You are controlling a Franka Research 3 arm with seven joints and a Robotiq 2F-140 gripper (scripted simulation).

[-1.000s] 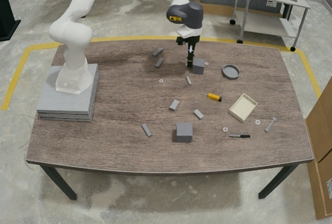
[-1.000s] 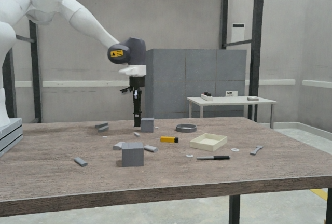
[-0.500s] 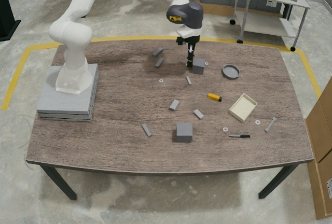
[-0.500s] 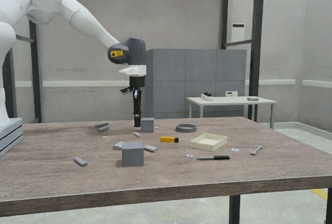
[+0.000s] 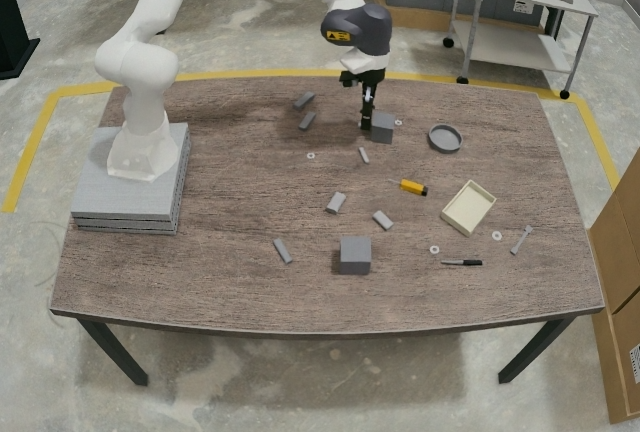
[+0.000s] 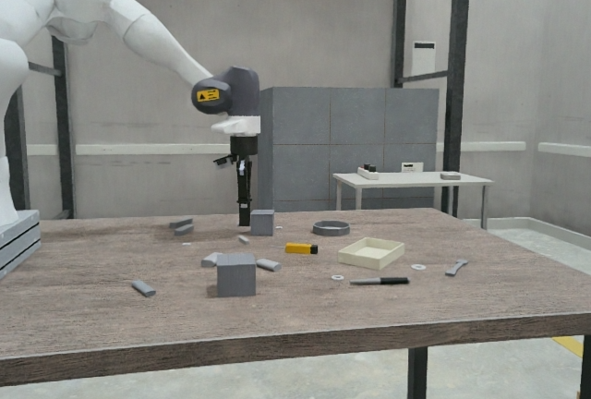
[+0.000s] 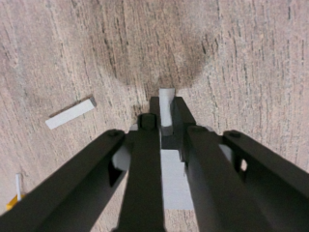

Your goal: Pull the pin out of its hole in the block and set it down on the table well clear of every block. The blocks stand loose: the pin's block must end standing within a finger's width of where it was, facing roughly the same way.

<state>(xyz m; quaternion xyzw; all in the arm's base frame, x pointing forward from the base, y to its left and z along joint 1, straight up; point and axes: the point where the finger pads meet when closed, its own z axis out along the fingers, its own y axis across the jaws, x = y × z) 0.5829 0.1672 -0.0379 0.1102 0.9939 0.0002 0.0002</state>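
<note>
Right now my hand is 40 mm short of the small grey block, 10 mm to the left of it and 30 mm above it. Round my hand: round grey dish (240 mm ahead, 30 mm to the right, 40 mm below); then yellow-handled tool (100 mm ahead, 210 mm to the right, 50 mm below); then cream tray (270 mm ahead, 280 mm to the right, 50 mm below).
</note>
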